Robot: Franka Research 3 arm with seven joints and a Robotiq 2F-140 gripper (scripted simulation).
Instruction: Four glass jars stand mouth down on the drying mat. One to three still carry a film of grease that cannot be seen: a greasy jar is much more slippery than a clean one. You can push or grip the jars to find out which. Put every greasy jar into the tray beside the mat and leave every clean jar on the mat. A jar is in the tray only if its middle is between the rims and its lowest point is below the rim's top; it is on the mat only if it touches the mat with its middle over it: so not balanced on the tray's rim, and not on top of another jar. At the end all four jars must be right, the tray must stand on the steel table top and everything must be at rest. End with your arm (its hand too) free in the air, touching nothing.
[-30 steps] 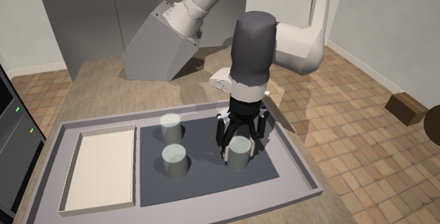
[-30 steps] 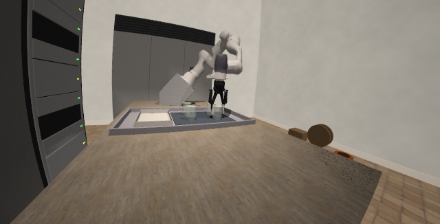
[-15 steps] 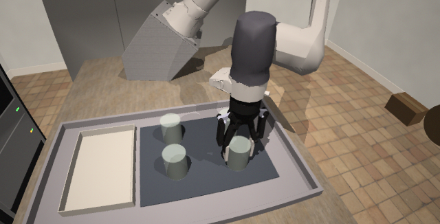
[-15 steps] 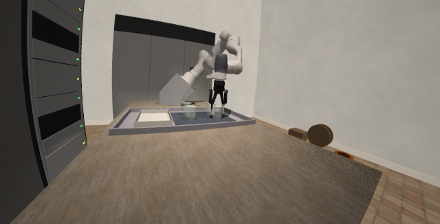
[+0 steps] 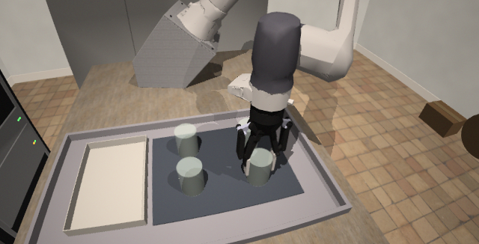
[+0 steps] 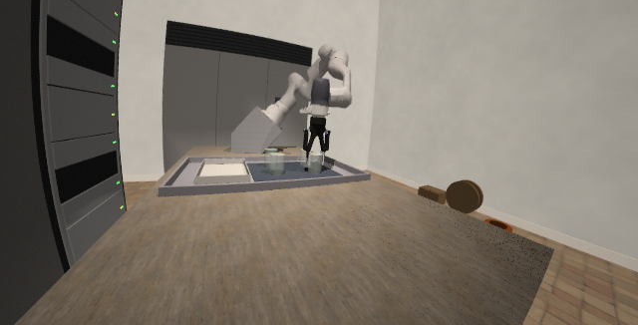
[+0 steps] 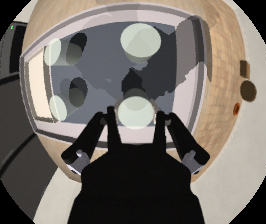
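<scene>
Now: the dark drying mat 50 mm behind my hand, 100 mm to the right of it and 70 mm below it. Also, from my hand: rimmed steel table top: 20 mm behind, 210 mm to the right, 70 mm below; cream tray: 420 mm to the right, 60 mm below.
</scene>
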